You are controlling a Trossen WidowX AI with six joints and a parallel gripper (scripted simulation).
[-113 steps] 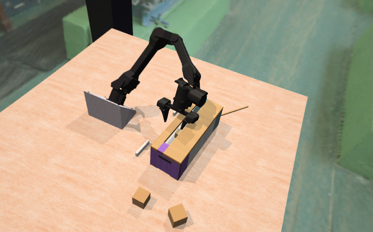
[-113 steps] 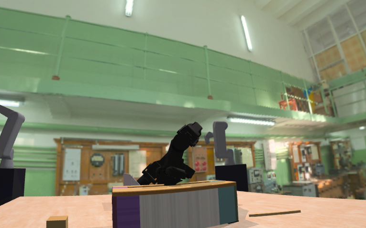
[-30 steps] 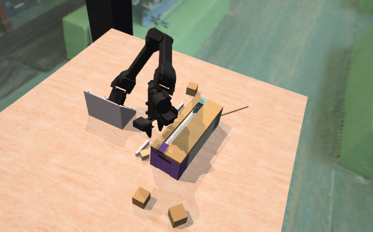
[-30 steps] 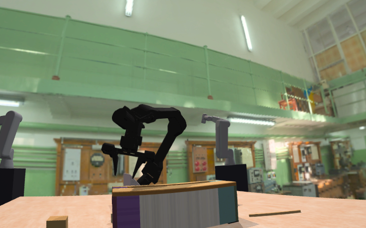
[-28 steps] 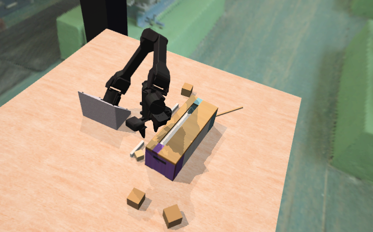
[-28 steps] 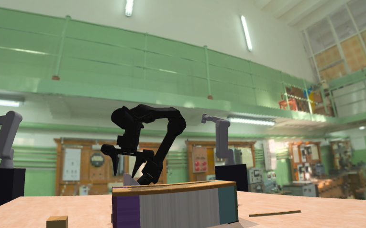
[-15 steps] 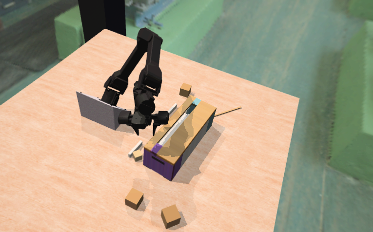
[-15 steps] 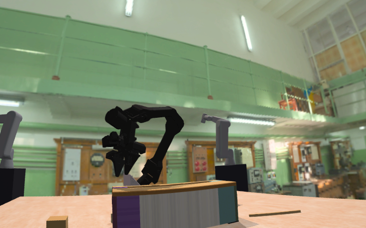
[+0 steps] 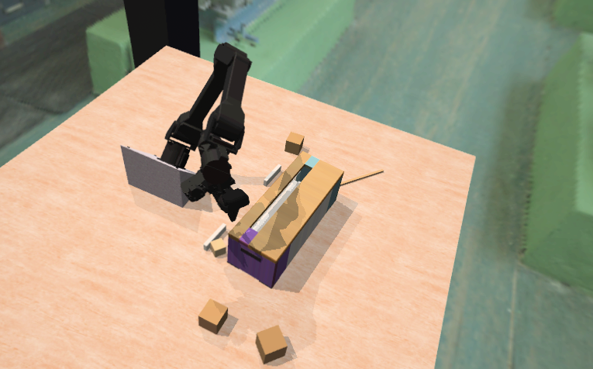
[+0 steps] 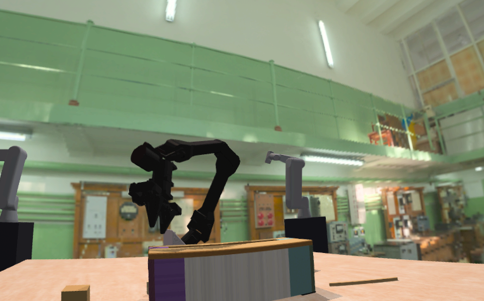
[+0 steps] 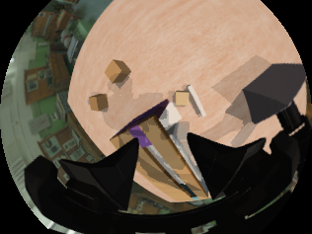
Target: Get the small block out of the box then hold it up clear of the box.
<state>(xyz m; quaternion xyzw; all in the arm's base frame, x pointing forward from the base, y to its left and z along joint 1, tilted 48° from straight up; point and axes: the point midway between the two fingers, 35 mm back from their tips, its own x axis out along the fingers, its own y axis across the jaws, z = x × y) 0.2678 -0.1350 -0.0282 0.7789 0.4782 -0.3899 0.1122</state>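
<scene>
Right now my gripper tip is 15 cm above the tan block, 2 cm past it and 1 cm to the left of it. The rest, counted from my gripper tip: box 16 cm to the left, 10 cm below, 6 cm ahead; thin stick 49 cm to the left, 20 cm ahead, 16 cm below.
</scene>
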